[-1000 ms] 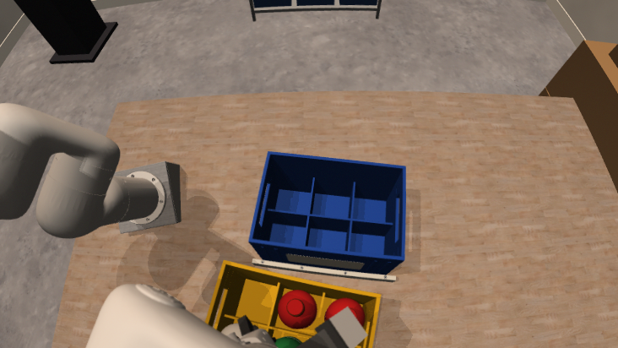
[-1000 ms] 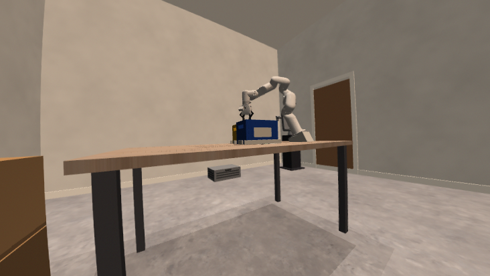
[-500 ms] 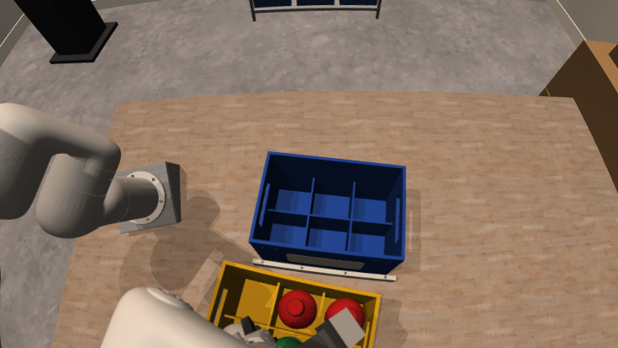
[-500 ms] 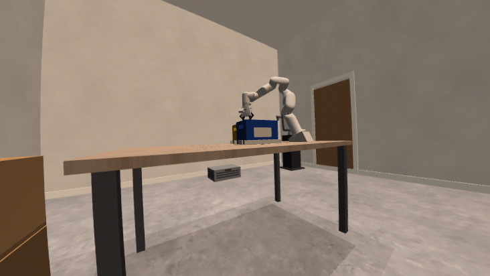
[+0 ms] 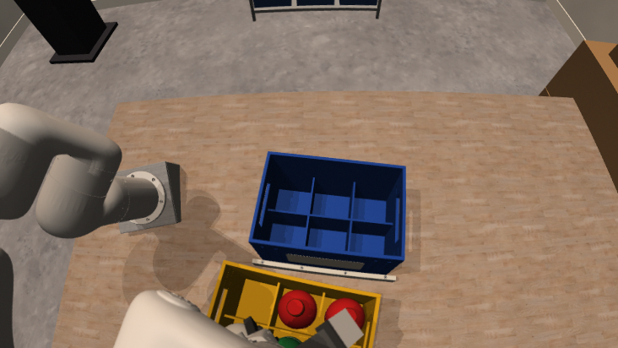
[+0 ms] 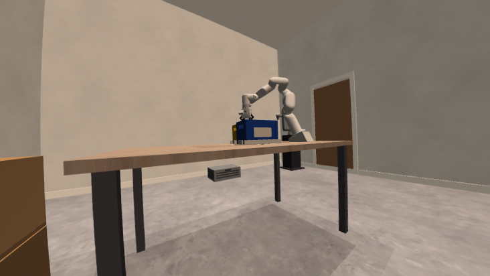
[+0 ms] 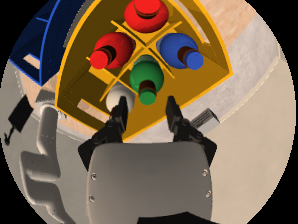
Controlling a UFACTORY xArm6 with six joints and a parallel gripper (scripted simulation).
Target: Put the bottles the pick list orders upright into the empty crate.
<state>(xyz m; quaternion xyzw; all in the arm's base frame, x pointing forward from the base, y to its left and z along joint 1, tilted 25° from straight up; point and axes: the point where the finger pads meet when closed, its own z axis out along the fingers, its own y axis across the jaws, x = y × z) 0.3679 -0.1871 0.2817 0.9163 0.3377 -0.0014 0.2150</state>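
Right now my hand is 110 mm above the green-capped bottle. Also, from my hand: yellow crate 110 mm below, 40 mm to the left; white bottle 110 mm below, 90 mm behind, 10 mm to the left; blue bottle 110 mm below, 90 mm ahead, 10 mm to the right.
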